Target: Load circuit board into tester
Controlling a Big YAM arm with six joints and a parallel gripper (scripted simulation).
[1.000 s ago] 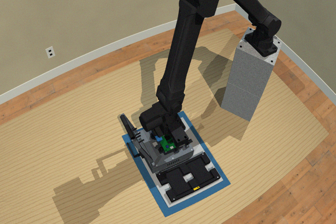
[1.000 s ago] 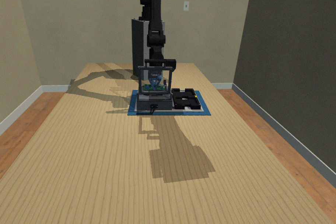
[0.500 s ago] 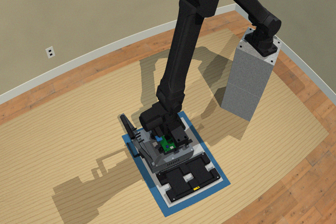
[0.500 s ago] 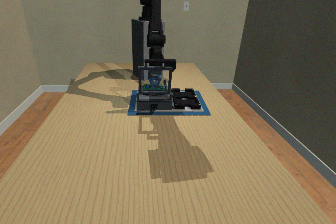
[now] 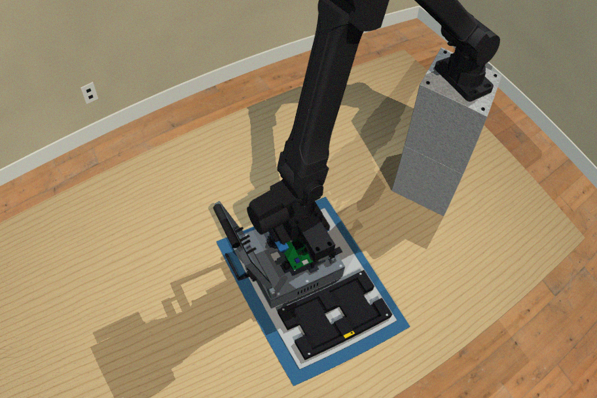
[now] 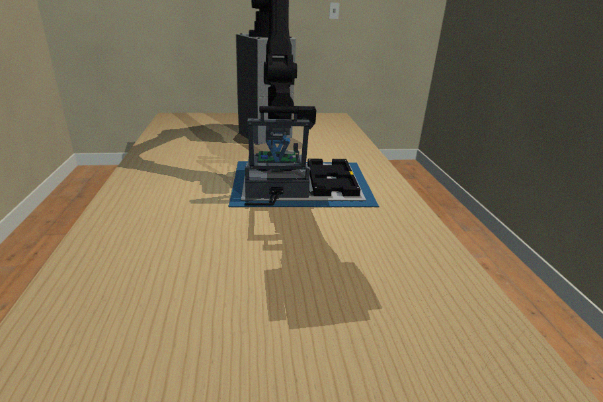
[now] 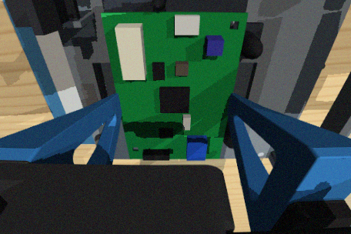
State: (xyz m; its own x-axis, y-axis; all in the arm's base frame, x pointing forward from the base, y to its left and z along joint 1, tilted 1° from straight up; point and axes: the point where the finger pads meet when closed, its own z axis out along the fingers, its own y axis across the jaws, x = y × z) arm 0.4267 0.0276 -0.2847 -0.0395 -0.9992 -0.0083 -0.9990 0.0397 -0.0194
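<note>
Now: the green circuit board right at my hand. Round my hand: grey tester: 30 mm ahead, 30 mm to the left, 20 mm above; then black latch hook: 60 mm behind, 60 mm to the left; then lid: 120 mm ahead, 10 mm to the right, 90 mm above.
</note>
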